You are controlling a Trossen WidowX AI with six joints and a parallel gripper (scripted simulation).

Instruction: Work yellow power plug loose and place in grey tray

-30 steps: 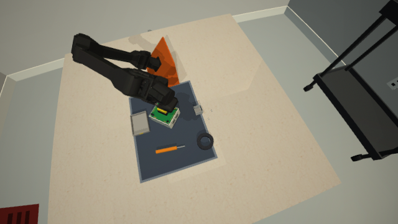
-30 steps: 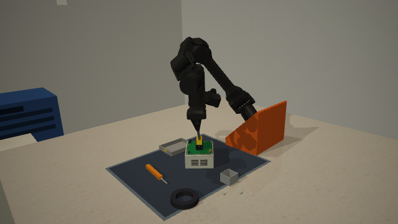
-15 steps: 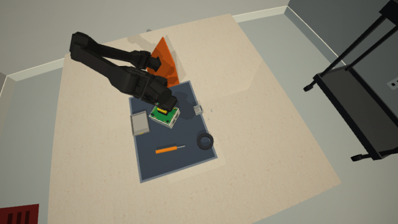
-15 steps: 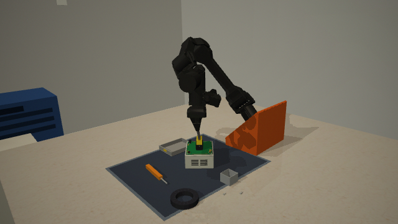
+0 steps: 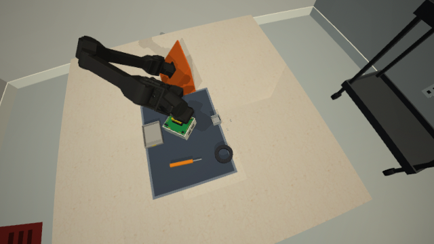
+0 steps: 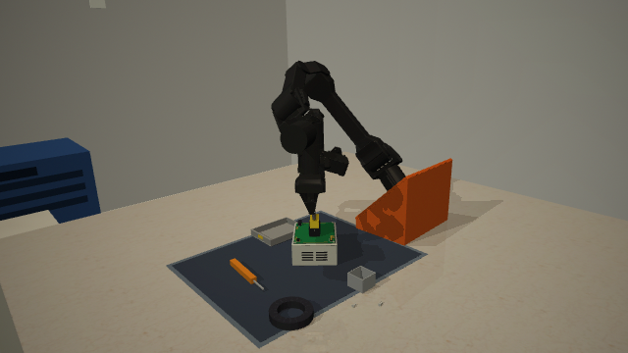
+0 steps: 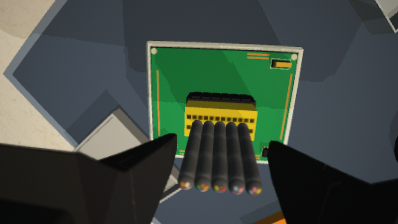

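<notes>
Right now the yellow power plug is 20 mm below my gripper tip. Also, from my gripper tip: dark mat 110 mm below, 50 mm ahead.
</notes>
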